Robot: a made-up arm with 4 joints. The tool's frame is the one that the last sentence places.
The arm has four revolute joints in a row. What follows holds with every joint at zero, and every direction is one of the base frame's.
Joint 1 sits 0.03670 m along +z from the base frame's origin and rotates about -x.
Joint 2 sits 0.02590 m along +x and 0.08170 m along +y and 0.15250 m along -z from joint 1 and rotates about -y.
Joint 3 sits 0.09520 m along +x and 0.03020 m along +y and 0.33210 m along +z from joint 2 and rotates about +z.
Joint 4 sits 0.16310 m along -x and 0.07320 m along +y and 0.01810 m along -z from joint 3 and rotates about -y.
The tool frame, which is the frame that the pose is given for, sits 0.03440 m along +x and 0.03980 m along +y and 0.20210 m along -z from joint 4; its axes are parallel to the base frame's.
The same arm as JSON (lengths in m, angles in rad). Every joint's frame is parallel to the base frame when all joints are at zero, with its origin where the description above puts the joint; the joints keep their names.
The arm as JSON. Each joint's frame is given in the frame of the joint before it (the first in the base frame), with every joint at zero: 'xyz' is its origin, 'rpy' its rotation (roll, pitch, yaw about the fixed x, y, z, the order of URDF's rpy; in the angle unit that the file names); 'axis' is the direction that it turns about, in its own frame. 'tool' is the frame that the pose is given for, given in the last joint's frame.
{"units": {"length": "m", "angle": "rad"}, "joints": [{"name": "joint 1", "type": "revolute", "origin": {"xyz": [0.0, 0.0, 0.0367], "rpy": [0.0, 0.0, 0.0]}, "axis": [-1.0, 0.0, 0.0]}, {"name": "joint 2", "type": "revolute", "origin": {"xyz": [0.0259, 0.0817, -0.1525], "rpy": [0.0, 0.0, 0.0]}, "axis": [0.0, -1.0, 0.0]}, {"name": "joint 3", "type": "revolute", "origin": {"xyz": [0.0952, 0.0302, 0.3321], "rpy": [0.0, 0.0, 0.0]}, "axis": [0.0, 0.0, 1.0]}, {"name": "joint 4", "type": "revolute", "origin": {"xyz": [-0.1631, 0.0732, -0.0181], "rpy": [0.0, 0.0, 0.0]}, "axis": [0.0, -1.0, 0.0]}], "tool": {"origin": {"xyz": [0.0344, 0.0398, -0.2021], "rpy": [0.0, 0.0, 0.0]}}}
